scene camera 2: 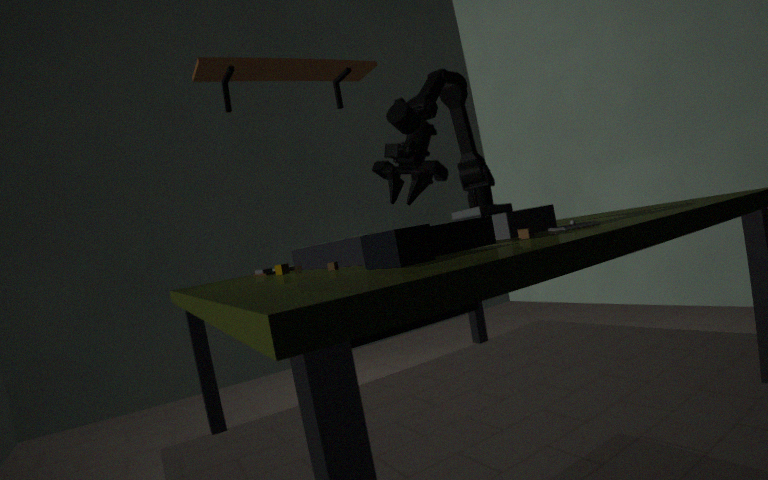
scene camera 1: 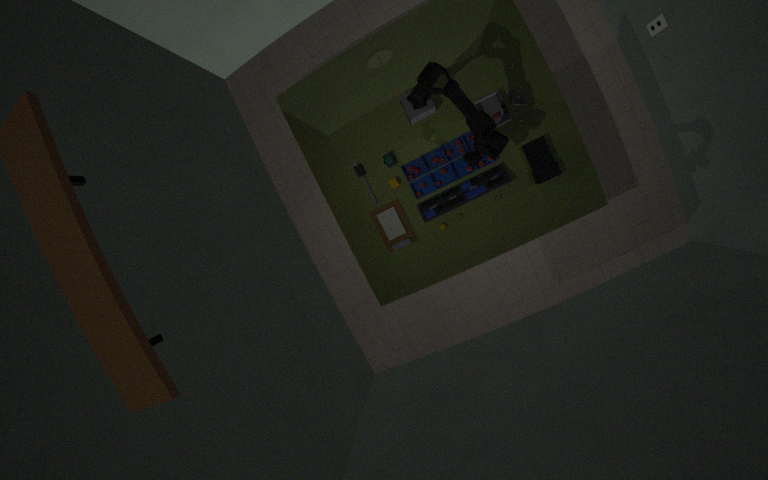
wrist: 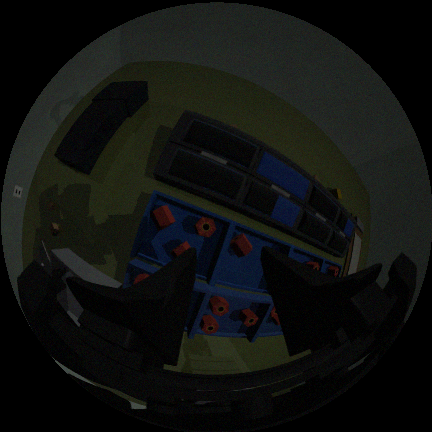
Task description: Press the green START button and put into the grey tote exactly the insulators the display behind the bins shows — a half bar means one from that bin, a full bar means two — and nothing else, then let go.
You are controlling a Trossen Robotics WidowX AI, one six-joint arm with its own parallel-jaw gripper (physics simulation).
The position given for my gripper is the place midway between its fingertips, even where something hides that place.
Observation:
In view: my gripper (scene camera 2: 400,204), a grey tote (scene camera 2: 542,218) and a dark box (scene camera 1: 544,167).
My gripper also shows in the wrist view (wrist: 229,253). The grey tote shows as well in the wrist view (wrist: 63,262). The dark box shows as well in the wrist view (wrist: 82,144).

